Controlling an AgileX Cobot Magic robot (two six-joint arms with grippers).
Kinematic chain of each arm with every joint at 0, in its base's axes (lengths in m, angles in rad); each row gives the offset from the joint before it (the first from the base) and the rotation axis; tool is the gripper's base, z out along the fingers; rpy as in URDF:
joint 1: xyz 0 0 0.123 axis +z
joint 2: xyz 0 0 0 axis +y
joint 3: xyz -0.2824 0 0.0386 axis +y
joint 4: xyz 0.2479 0 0.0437 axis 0.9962 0 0.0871
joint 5: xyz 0 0 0 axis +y
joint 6: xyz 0.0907 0 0.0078 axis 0.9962 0 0.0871
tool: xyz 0 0 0 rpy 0 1.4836 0
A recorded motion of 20 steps. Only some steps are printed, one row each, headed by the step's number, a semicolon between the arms.
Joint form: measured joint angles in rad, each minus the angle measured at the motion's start. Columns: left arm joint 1, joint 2, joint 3, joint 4, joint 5, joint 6; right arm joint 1, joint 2, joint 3, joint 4, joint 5, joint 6.
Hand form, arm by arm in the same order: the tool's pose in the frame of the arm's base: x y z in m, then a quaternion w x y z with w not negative. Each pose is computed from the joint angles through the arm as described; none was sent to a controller.
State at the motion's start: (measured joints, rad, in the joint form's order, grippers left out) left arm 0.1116 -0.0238 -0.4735 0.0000 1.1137 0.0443; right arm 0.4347 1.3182 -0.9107 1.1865 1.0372 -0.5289
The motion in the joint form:
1: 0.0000 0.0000 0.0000 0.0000 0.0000 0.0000; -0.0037 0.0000 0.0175 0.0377 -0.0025 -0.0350
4: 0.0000 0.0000 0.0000 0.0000 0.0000 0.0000; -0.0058 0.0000 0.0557 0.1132 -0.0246 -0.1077
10: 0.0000 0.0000 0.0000 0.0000 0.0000 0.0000; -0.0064 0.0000 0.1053 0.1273 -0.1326 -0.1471
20: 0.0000 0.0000 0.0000 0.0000 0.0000 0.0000; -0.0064 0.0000 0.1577 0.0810 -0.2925 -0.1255
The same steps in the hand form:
1: -0.0076 -0.0009 0.2655 0.49606 -0.02918 0.86693 0.03875; 0.1924 0.1695 0.3032 0.11540 -0.17496 0.83175 0.51407
4: -0.0076 -0.0009 0.2655 0.49606 -0.02918 0.86693 0.03875; 0.1921 0.1697 0.2975 0.12804 -0.16801 0.82137 0.52983
10: -0.0076 -0.0009 0.2655 0.49606 -0.02918 0.86693 0.03875; 0.1967 0.1660 0.2828 0.15878 -0.14243 0.83564 0.50617
20: -0.0076 -0.0009 0.2655 0.49606 -0.02918 0.86693 0.03875; 0.2033 0.1577 0.2631 0.19175 -0.10100 0.86532 0.45194

